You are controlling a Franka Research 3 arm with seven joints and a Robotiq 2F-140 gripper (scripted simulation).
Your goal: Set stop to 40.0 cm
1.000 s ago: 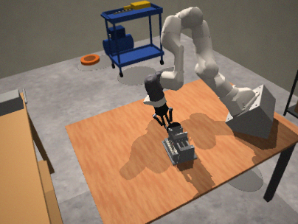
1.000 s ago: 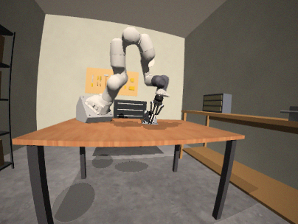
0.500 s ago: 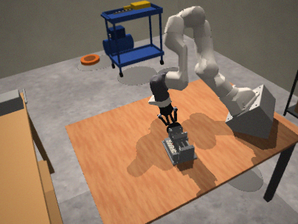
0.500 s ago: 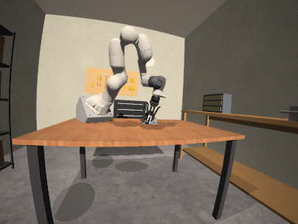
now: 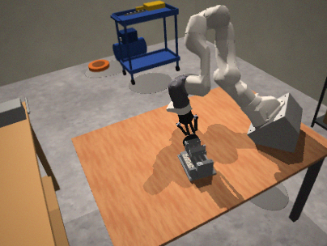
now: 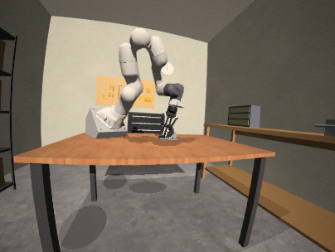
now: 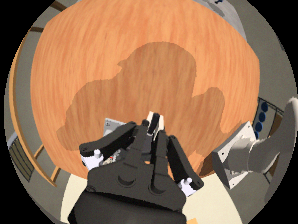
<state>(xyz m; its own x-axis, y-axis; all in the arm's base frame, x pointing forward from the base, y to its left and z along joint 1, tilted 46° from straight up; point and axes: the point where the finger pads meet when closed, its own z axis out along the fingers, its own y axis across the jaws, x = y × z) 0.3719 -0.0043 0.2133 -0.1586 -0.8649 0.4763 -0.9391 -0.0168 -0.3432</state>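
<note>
The handwheel is 2 cm to the left of my hand, 1 cm below it and 1 cm ahead of it.
</note>
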